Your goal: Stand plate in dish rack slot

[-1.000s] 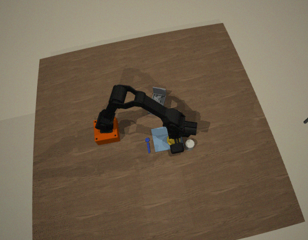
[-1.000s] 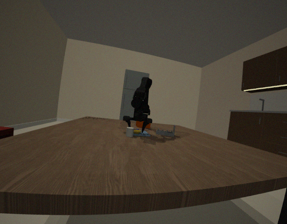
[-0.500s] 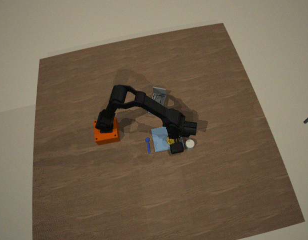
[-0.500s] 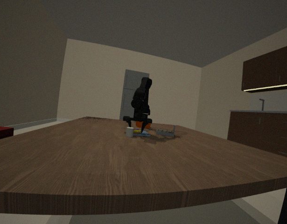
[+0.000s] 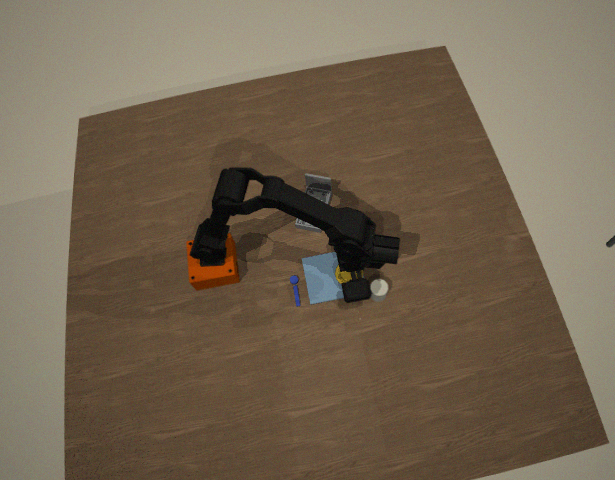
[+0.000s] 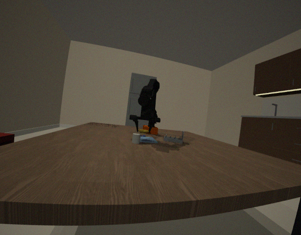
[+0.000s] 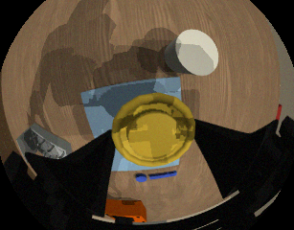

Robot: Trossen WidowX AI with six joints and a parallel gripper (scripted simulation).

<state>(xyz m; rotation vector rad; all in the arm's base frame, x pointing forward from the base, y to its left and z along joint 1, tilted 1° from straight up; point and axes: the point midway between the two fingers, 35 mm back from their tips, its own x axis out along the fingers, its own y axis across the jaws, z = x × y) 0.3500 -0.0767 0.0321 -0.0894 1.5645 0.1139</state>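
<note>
Now: gripper tip 80 mm past the dish rack, 220 mm to the right of it and 30 mm above it. From my gripper tip the other things lie so: white cup (70 mm ahead, 40 mm to the right, 30 mm below); yellow plate (10 mm above); light blue mat (40 mm behind, 20 mm to the left, 50 mm below).
</note>
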